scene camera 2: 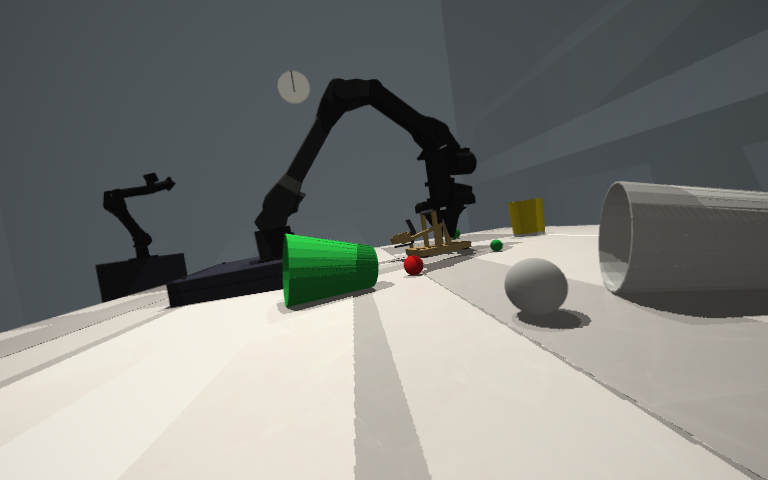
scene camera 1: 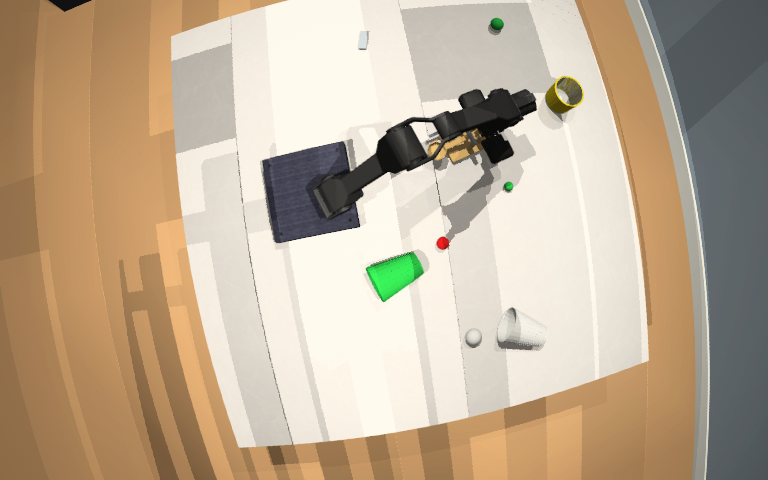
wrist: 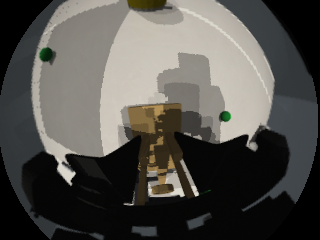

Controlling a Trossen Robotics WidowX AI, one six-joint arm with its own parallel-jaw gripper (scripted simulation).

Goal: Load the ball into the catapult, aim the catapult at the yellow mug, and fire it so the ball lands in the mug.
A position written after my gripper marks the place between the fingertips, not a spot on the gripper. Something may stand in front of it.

I see my gripper (scene camera 2: 446,237), a yellow mug (scene camera 2: 527,217), a green cup (scene camera 2: 313,268) and a wooden catapult (scene camera 2: 439,247).
The green cup is seen too in scene camera 1 (scene camera 1: 389,277). The wooden catapult is seen too in scene camera 1 (scene camera 1: 473,145) and in the wrist view (wrist: 155,123). My gripper also shows in scene camera 1 (scene camera 1: 479,133) and in the wrist view (wrist: 157,136).
